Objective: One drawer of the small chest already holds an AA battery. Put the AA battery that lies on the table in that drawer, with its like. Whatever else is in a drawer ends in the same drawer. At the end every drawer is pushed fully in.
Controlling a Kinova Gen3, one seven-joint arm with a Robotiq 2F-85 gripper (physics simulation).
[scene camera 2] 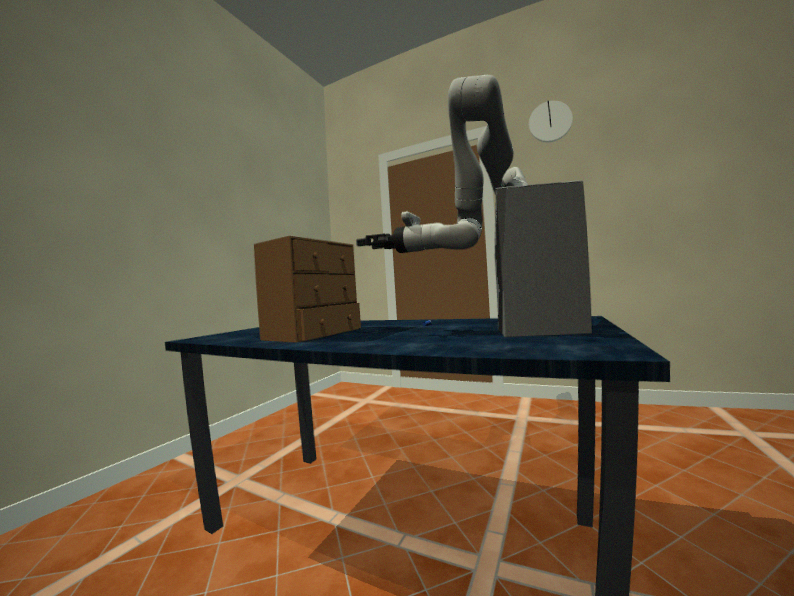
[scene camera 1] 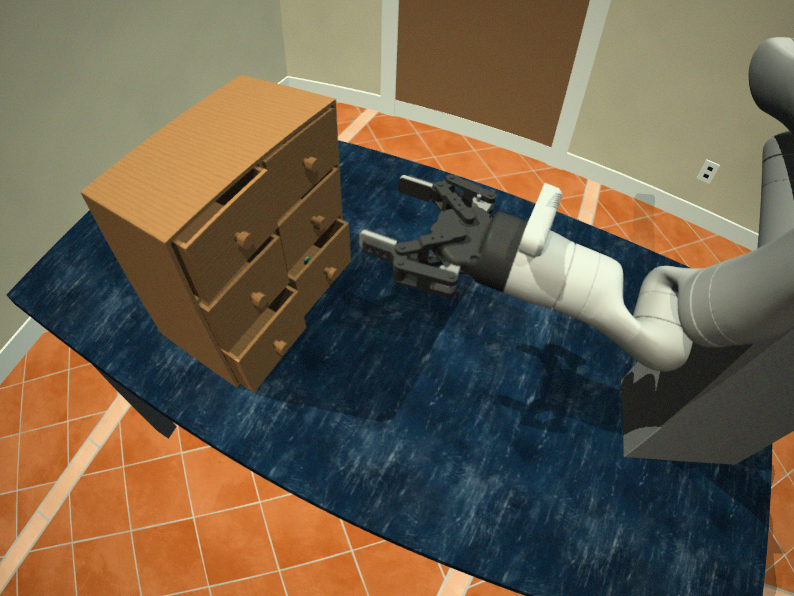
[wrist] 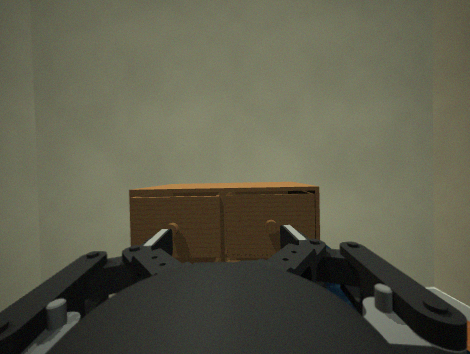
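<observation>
The small wooden chest (scene camera 1: 192, 144) (scene camera 2: 275, 288) (wrist: 240, 185) stands at the left of the table and has three rows of two drawers. In scene camera 1, the bottom left drawer (scene camera 1: 264, 360) and bottom right drawer (scene camera 1: 314, 282) stick out; a small green thing (scene camera 1: 308, 259) shows in the bottom right one. The top left drawer (scene camera 1: 211, 269) is slightly out. The blue AA battery (scene camera 2: 428, 322) lies on the table; scene camera 1 does not show it. My gripper (scene camera 1: 396, 214) (scene camera 2: 360, 241) (wrist: 226, 239) is open and empty, level and pointing at the chest, in front of its top row. The battery inside a drawer is not visible.
The blue table (scene camera 1: 448, 500) (scene camera 2: 410, 359) carries the chest and the grey robot base block (scene camera 1: 711, 404) (scene camera 2: 545, 263) at the opposite end. A brown door (scene camera 1: 481, 64) (scene camera 2: 436, 282) is in the wall behind. A wall clock (scene camera 2: 550, 121) hangs beyond the arm.
</observation>
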